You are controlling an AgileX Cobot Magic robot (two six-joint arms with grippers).
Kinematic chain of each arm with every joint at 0, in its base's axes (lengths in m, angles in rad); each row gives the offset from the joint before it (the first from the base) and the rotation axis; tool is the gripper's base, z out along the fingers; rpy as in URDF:
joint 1: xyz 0 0 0.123 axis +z
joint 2: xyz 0 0 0 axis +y
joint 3: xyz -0.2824 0 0.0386 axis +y
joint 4: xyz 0.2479 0 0.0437 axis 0.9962 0 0.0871
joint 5: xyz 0 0 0 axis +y
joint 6: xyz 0.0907 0 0.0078 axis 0.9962 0 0.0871
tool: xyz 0 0 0 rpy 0 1.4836 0
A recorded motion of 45 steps. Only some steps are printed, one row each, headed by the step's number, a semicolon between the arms.
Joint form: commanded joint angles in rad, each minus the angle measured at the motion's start. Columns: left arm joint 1, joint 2, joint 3, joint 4, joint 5, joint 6; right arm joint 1, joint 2, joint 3, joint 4, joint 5, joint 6.
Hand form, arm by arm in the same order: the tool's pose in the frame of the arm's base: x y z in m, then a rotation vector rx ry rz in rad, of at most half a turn. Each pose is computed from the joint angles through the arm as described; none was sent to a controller.
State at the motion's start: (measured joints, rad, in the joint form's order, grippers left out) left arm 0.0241 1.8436 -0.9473 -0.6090 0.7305 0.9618; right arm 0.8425 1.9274 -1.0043 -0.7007 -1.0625 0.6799
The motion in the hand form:
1: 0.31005 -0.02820 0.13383 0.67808 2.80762 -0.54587; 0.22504 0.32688 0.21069 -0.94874 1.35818 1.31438
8: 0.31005 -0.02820 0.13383 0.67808 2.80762 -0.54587; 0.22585 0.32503 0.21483 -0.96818 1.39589 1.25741
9: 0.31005 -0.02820 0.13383 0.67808 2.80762 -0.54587; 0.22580 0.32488 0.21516 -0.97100 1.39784 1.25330
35: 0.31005 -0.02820 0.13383 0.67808 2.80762 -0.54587; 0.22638 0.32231 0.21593 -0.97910 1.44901 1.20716
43: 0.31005 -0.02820 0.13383 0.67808 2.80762 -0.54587; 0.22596 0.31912 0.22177 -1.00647 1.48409 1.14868
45: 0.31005 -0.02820 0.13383 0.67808 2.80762 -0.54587; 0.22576 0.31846 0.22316 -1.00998 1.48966 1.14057
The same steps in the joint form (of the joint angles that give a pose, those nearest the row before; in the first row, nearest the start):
1: 0.0027 -0.0011 0.0094 -0.0172 0.0211 0.0031; -0.0054 -0.0052 -0.0003 -0.0171 0.0179 0.0053
8: 0.0027 -0.0011 0.0094 -0.0172 0.0211 0.0031; -0.0054 -0.0321 -0.0004 -0.0271 0.0930 0.0053
9: 0.0027 -0.0011 0.0094 -0.0172 0.0211 0.0031; -0.0053 -0.0342 -0.0003 -0.0291 0.0982 0.0053
35: 0.0027 -0.0011 0.0094 -0.0172 0.0211 0.0031; -0.0053 -0.0546 0.0053 -0.0355 0.1666 0.0154
43: 0.0027 -0.0011 0.0094 -0.0172 0.0211 0.0031; -0.0053 -0.0883 0.0053 -0.0640 0.2465 0.0278
45: 0.0027 -0.0011 0.0094 -0.0172 0.0211 0.0031; -0.0054 -0.0950 0.0053 -0.0699 0.2594 0.0325

